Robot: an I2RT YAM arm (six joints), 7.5 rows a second.
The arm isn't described. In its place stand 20 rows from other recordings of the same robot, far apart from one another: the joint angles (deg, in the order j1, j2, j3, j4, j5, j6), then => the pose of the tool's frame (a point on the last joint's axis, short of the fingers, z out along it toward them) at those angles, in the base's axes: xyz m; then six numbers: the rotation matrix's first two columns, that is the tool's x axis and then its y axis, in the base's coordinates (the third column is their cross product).
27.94 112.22 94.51 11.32 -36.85 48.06 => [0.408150 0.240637 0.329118 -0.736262 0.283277 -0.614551 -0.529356 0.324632 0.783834]
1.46 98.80 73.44 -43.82 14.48 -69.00 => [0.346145 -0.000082 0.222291 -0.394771 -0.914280 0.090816 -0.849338 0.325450 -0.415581]
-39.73 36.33 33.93 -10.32 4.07 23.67 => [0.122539 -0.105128 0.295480 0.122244 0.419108 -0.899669 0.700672 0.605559 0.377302]
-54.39 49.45 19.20 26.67 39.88 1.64 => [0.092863 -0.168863 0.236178 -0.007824 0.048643 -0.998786 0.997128 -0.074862 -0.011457]
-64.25 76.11 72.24 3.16 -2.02 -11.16 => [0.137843 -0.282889 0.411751 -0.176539 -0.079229 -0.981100 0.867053 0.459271 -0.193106]
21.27 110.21 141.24 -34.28 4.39 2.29 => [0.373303 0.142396 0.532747 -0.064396 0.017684 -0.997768 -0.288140 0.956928 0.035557]
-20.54 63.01 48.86 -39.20 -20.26 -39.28 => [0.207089 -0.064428 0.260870 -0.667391 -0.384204 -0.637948 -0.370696 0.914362 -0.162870]
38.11 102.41 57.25 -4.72 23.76 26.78 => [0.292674 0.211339 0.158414 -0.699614 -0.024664 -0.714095 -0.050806 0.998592 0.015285]
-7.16 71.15 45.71 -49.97 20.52 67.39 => [0.205577 -0.038401 0.208402 -0.180519 0.894041 -0.410003 0.964969 0.241673 0.102121]
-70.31 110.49 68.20 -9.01 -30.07 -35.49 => [0.151417 -0.370181 0.158532 -0.625867 0.257757 -0.736106 0.424831 0.904174 -0.044600]
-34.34 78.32 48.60 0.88 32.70 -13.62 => [0.236974 -0.185187 0.252536 -0.590888 0.163692 -0.789972 0.747323 0.479929 -0.459540]
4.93 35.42 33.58 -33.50 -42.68 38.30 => [0.130804 0.035506 0.260668 -0.832876 0.385481 -0.397142 -0.124777 0.568309 0.813299]
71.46 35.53 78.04 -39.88 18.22 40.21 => [0.027378 0.046629 0.481647 -0.506140 0.419385 -0.753617 -0.621324 0.428713 0.655868]
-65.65 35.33 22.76 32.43 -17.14 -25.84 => [0.074867 -0.139981 0.308107 -0.203574 -0.560349 -0.802849 0.741731 0.446979 -0.500046]
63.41 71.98 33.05 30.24 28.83 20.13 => [0.136473 0.234297 0.241384 -0.259675 0.154793 -0.953209 -0.511939 0.814890 0.271794]
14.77 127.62 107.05 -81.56 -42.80 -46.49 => [0.390841 0.128061 0.194817 -0.615329 -0.712557 -0.337095 -0.719370 0.332759 0.609737]
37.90 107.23 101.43 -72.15 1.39 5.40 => [0.293191 0.227149 0.293413 -0.825689 -0.523553 -0.210071 -0.534778 0.844984 -0.003971]
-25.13 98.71 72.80 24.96 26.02 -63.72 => [0.366863 -0.189335 0.319613 -0.704893 -0.559354 -0.436176 0.331333 0.284060 -0.899738]
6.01 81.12 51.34 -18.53 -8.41 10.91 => [0.292169 0.035996 0.223171 -0.767140 0.107501 -0.632408 -0.056137 0.970825 0.233124]
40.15 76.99 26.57 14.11 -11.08 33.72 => [0.187212 0.166878 0.155618 -0.793455 0.043401 -0.607079 -0.373507 0.752817 0.541996]
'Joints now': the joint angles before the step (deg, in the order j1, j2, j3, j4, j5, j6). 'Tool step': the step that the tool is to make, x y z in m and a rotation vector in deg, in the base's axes. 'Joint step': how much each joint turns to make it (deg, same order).
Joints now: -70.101 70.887 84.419 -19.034 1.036 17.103
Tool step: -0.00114 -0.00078 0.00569 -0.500 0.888 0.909
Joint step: -0.455 0.610 1.752 -0.961 -1.263 -1.129
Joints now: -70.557 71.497 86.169 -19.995 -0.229 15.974
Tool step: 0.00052 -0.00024 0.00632 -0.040 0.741 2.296
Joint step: -0.239 0.820 2.272 -1.684 -2.456 -0.950
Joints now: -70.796 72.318 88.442 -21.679 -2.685 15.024
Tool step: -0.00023 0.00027 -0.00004 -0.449 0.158 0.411
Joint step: -0.090 -0.153 -0.284 0.486 -0.471 -0.343
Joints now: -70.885 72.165 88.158 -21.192 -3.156 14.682
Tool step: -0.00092 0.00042 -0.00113 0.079 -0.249 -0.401
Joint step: -0.124 -0.266 -0.473 0.229 0.253 0.286
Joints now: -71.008 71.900 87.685 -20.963 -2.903 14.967
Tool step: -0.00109 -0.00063 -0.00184 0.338 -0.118 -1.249
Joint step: -0.118 -0.094 -0.405 0.043 1.106 0.325
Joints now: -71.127 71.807 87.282 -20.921 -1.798 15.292
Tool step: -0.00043 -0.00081 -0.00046 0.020 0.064 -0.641
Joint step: -0.067 0.079 -0.050 0.090 0.577 0.001
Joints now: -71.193 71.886 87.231 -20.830 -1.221 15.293
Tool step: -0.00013 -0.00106 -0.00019 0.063 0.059 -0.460
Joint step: -0.044 0.183 0.105 0.000 0.418 0.005
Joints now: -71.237 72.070 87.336 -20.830 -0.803 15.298
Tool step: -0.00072 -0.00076 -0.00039 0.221 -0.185 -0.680
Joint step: -0.128 0.087 0.027 -0.087 0.525 0.299
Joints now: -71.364 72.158 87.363 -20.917 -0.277 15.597
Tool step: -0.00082 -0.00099 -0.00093 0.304 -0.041 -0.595
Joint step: -0.180 0.098 -0.043 -0.134 0.399 0.177
